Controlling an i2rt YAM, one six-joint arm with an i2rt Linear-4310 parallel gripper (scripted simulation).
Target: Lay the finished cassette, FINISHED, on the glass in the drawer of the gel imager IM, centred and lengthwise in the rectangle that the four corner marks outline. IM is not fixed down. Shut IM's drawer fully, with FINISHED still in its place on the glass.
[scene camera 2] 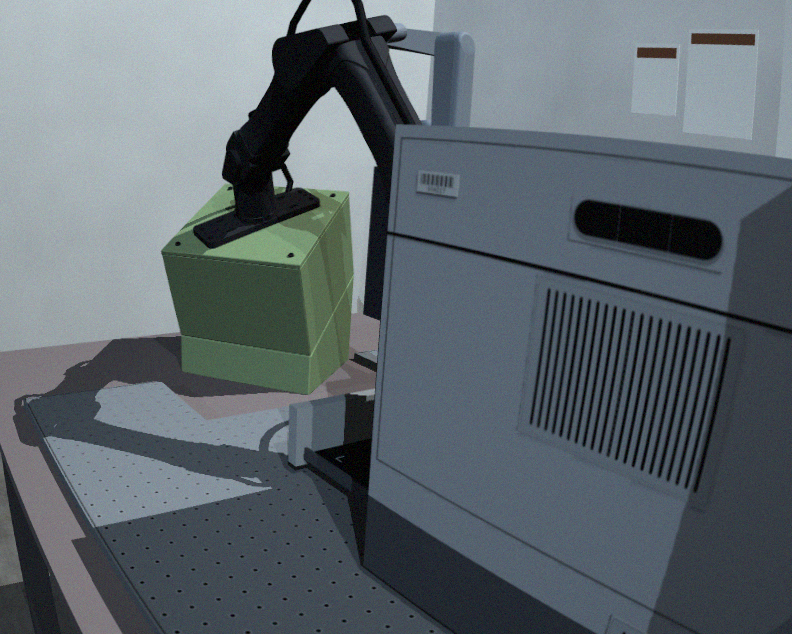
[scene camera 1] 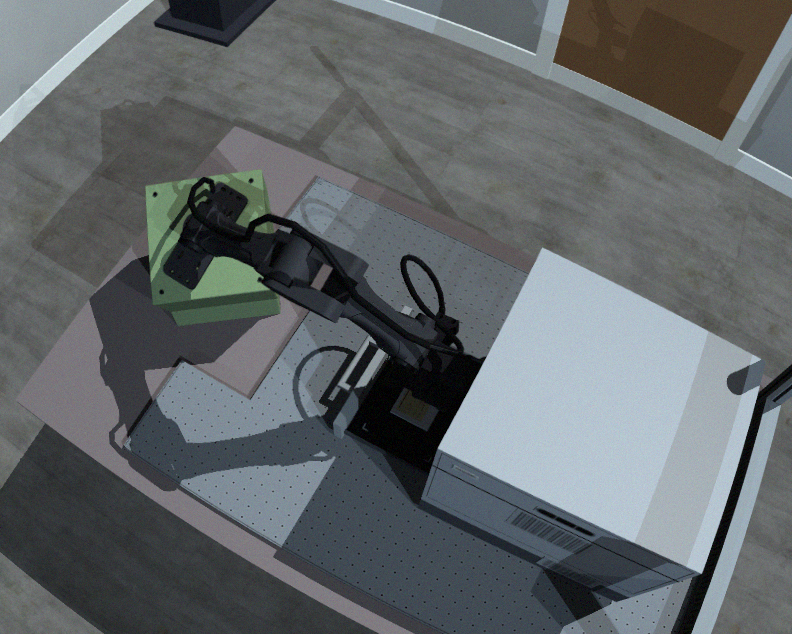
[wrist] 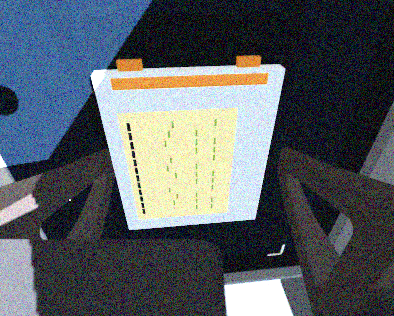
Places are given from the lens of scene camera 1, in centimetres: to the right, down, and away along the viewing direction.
gel imager [scene camera 1: 599,441]: 29, 18, 97
finished cassette [scene camera 1: 415,411]: 4, 18, 134
The marked spots on the gel imager and the finished cassette are 46 cm apart.
